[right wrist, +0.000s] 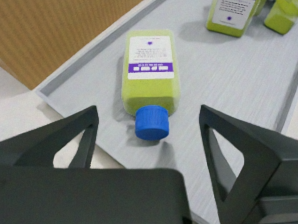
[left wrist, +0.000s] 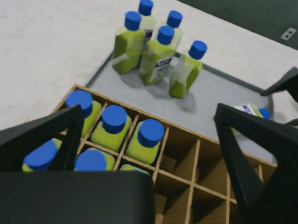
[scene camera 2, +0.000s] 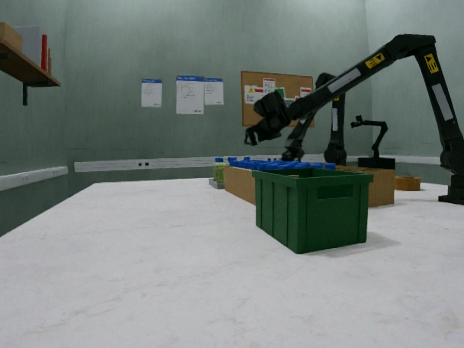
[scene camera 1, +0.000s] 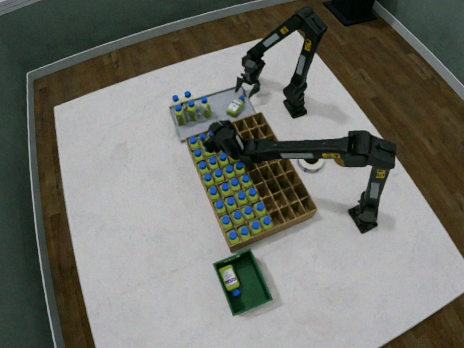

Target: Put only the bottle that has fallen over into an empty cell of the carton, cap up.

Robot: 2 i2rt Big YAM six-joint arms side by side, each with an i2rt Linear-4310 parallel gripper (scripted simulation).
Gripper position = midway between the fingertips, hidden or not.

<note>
In view: the left gripper (left wrist: pixel 149 111), the right gripper (right wrist: pixel 148 112) and a carton (scene camera 1: pixel 297 198).
The carton is seen too in scene camera 2 (scene camera 2: pixel 381 192).
</note>
